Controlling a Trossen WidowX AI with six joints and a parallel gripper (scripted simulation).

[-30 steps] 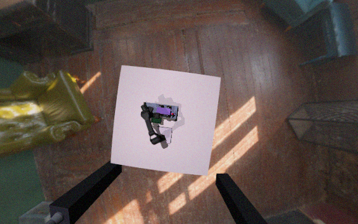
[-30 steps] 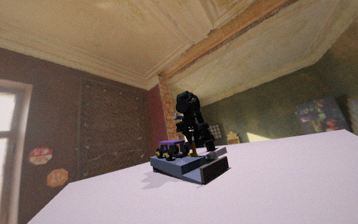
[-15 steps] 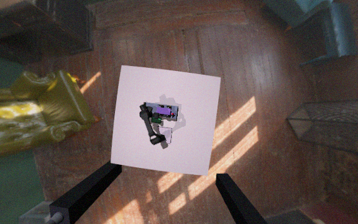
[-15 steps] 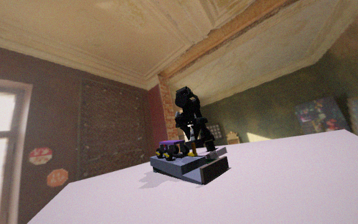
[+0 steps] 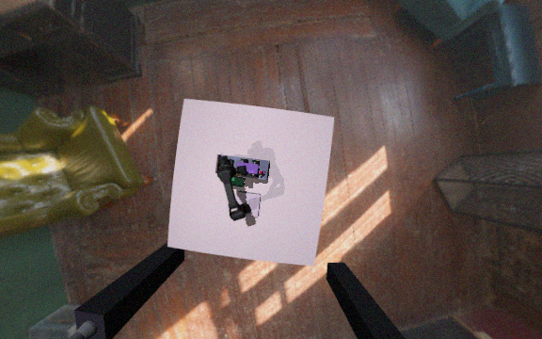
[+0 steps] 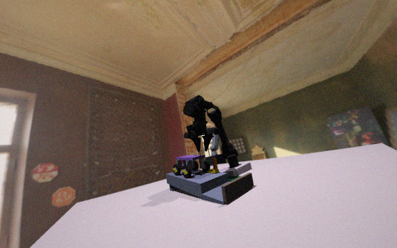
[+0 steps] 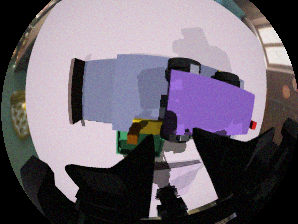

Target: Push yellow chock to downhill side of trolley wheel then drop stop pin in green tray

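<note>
My gripper tip is now 180 mm to the left of the red stop pin, 40 mm above it and 10 mm past it. From my gripper tip the other things lie so: yellow chock: 80 mm below, 30 mm behind, 20 mm to the left; then purple-topped trolley: 80 mm to the right, 50 mm below, 20 mm ahead; then green tray: 170 mm below, 100 mm behind, 30 mm to the left.
</note>
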